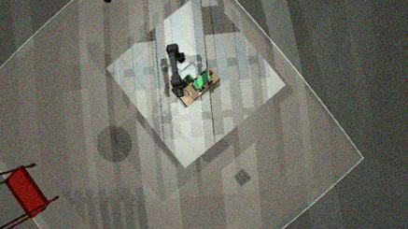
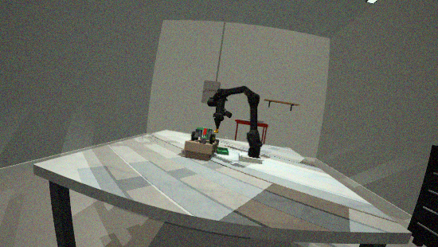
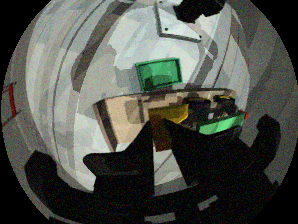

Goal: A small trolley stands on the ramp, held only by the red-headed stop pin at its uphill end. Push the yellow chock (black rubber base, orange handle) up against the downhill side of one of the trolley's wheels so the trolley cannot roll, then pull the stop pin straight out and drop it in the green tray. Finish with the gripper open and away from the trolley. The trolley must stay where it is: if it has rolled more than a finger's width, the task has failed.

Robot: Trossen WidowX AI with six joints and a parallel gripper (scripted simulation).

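Right now my gripper tip is 260 mm to the right of the red-headed stop pin, 60 mm short of it and 20 mm above it. Round my gripper tip: green trolley (160 mm to the left, 70 mm ahead, 30 mm below); then green tray (160 mm below, 60 mm to the left, 60 mm behind); then yellow chock (20 mm to the left, 10 mm below).
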